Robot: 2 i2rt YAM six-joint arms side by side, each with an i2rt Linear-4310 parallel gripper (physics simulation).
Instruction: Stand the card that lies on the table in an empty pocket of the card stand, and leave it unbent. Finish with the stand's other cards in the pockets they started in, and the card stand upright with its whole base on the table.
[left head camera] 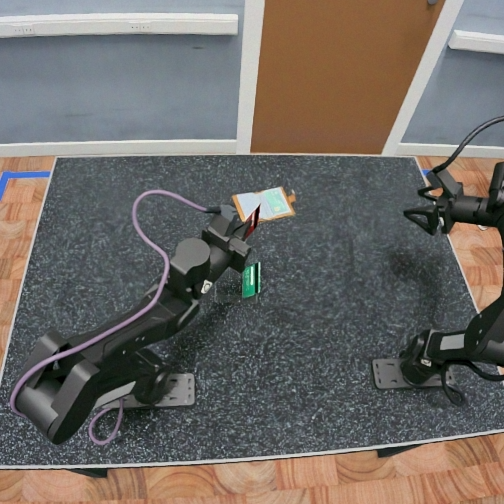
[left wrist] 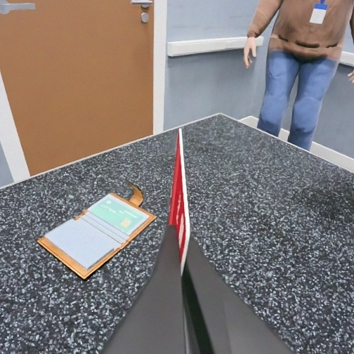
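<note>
A red card (left head camera: 253,221) (left wrist: 178,195) is held on edge between the tips of my left gripper (left head camera: 247,233) (left wrist: 174,235), which is shut on it. The card looks flat and points away from the fingers, above the table. The clear card stand (left head camera: 235,299) is on the table below the left gripper in the head view, partly hidden by the arm and hard to make out. A green card (left head camera: 249,281) stands in it near its right side, with a thin dark-green edge beside it. My right gripper (left head camera: 414,201) is open and empty, far to the right.
An open tan wallet (left head camera: 247,201) (left wrist: 80,245) with a pale green card lies behind the stand, near the red card in the head view. The speckled dark table (left head camera: 325,325) (left wrist: 280,240) carries both arm bases. A person (left wrist: 300,75) stands beyond the table.
</note>
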